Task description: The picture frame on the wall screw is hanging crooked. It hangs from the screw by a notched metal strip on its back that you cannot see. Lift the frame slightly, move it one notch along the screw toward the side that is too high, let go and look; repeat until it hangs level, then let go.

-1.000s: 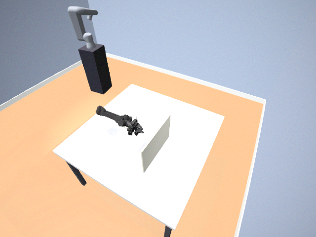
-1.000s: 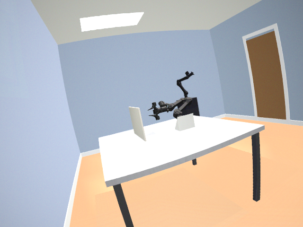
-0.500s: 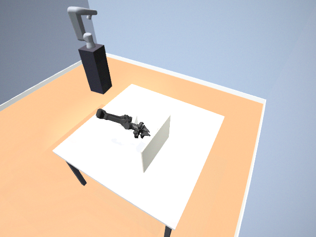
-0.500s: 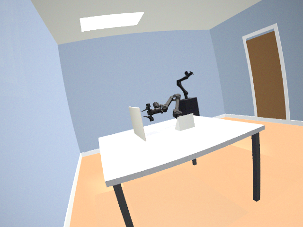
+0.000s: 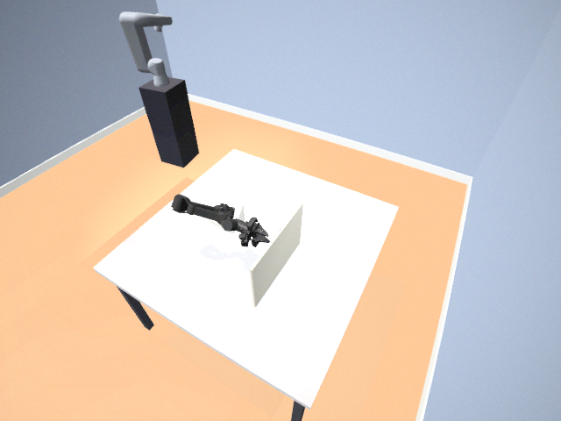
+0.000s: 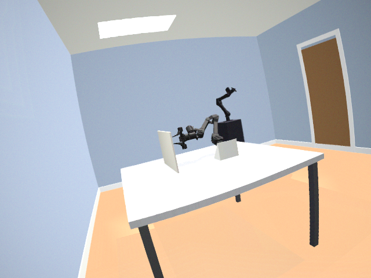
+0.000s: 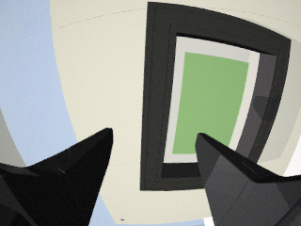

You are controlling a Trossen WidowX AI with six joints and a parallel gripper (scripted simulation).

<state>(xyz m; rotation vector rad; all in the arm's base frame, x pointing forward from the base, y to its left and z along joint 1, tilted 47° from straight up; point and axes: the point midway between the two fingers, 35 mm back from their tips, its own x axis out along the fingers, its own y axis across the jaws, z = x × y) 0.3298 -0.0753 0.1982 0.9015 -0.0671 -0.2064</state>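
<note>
My gripper tip is now 50 mm above the picture frame and 40 mm short of it. Round my gripper tip: cream wall panel: 70 mm below, 50 mm ahead, 20 mm to the right.
</note>
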